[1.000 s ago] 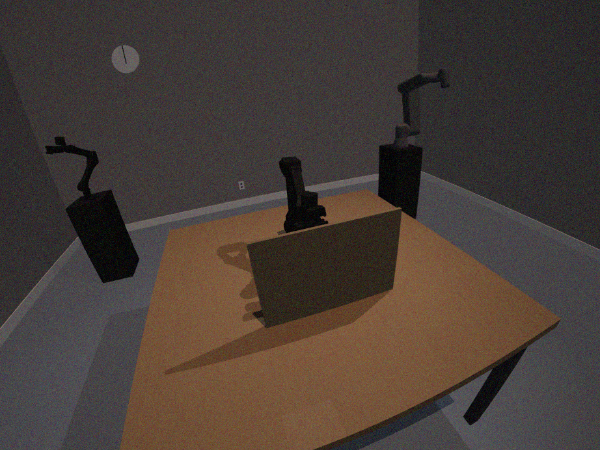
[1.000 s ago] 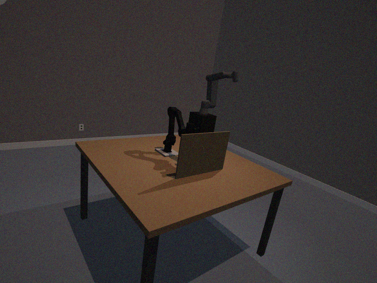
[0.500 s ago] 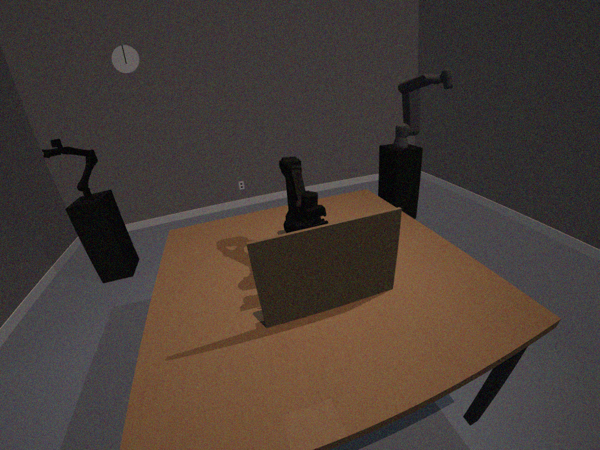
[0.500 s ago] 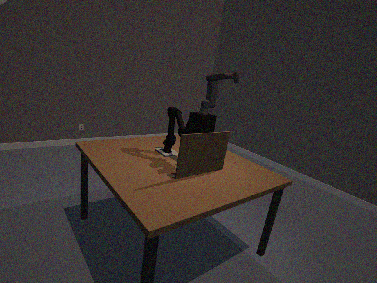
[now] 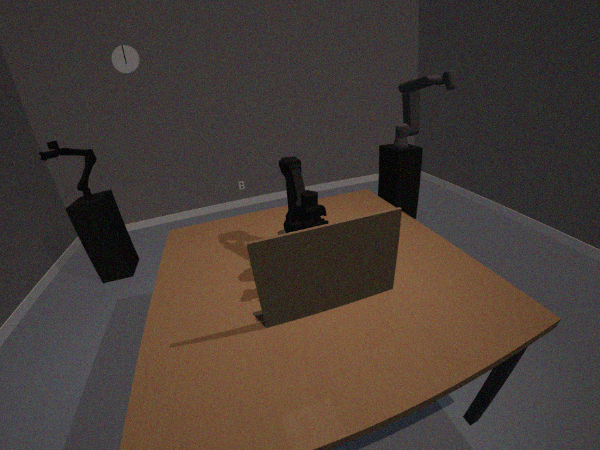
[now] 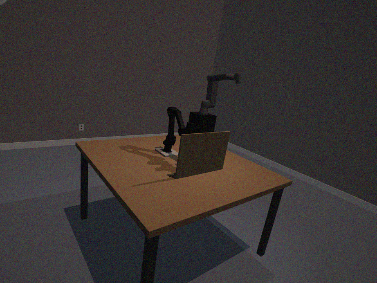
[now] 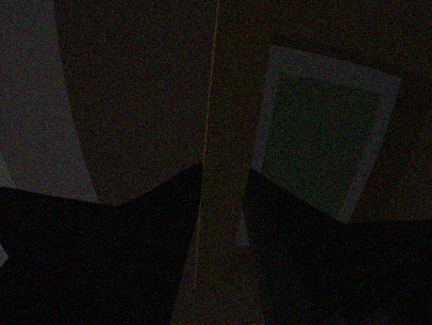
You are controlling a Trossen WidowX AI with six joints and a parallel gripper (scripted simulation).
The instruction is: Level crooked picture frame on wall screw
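Now: the picture frame 1 cm ahead of my gripper tip, 1 cm to the left of it and 5 cm below it. From my gripper tip the other things lie so: wall panel: 2 cm ahead, 1 cm to the right, 7 cm below.
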